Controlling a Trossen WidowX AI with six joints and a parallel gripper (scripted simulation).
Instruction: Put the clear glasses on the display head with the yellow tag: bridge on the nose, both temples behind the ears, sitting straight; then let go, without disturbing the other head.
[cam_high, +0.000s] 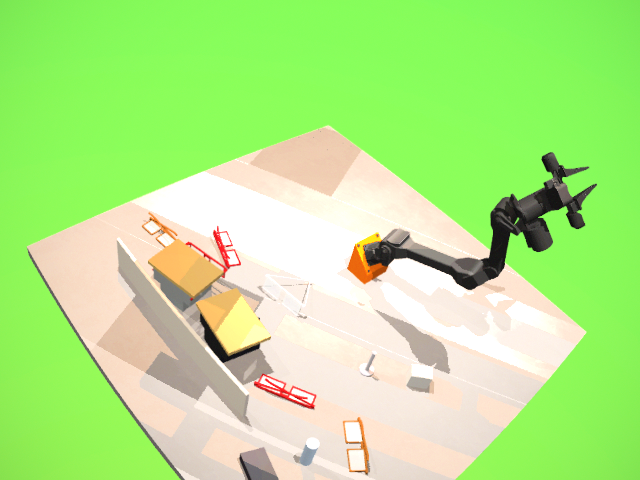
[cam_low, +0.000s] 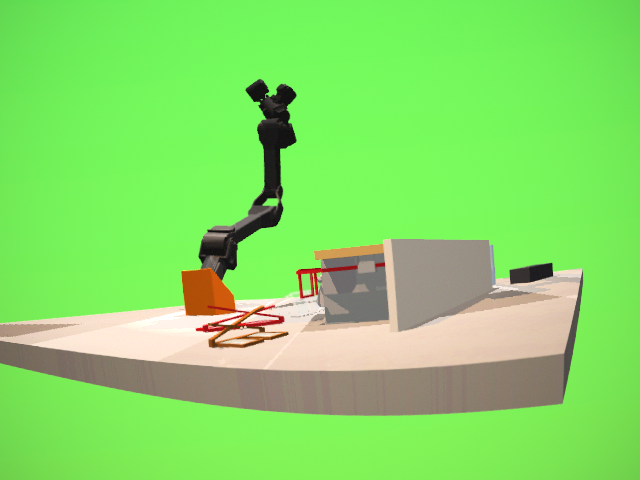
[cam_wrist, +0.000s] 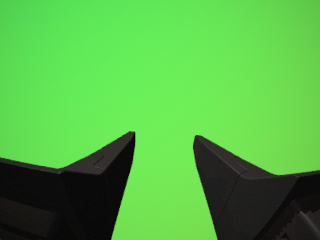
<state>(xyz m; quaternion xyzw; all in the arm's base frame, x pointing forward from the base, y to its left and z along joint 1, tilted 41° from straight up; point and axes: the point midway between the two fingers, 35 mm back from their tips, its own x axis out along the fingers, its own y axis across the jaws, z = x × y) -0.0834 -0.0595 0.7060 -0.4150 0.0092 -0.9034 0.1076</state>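
Right now the peg is 630 mm below my gripper tip, 400 mm ahead of it and 130 mm to the right of it. Round my gripper tip: black display head: 650 mm ahead, 600 mm below, 370 mm to the right; white cube: 630 mm below, 300 mm ahead, 30 mm to the right; dark box: 820 mm ahead, 640 mm below, 20 mm to the left.
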